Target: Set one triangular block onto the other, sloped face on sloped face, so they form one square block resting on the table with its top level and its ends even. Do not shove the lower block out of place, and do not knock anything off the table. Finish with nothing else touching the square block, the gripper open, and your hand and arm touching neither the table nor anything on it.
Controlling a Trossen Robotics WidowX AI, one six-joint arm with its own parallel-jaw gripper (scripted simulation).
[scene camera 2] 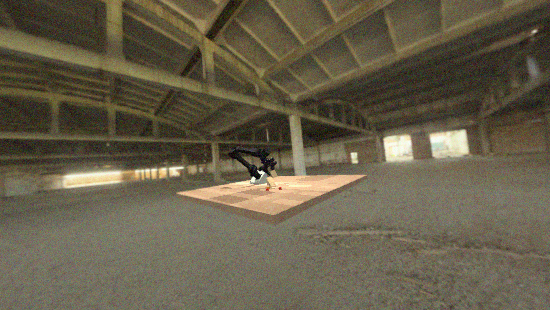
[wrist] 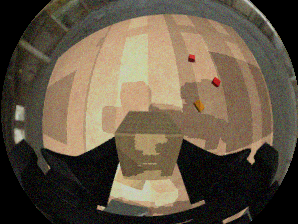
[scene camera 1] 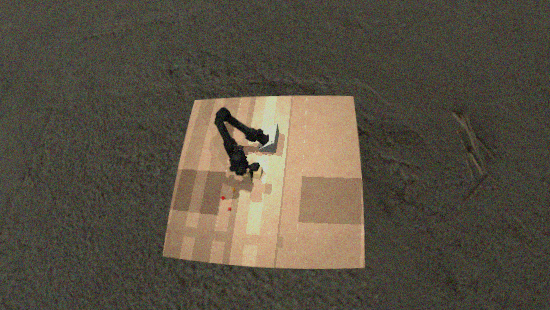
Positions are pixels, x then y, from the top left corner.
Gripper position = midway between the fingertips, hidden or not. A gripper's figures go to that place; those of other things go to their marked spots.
Labels:
My gripper (wrist: pixel 147 137) is 10 cm from the lens. A tan triangular block (wrist: pixel 148 144) is 7 cm from the lens.

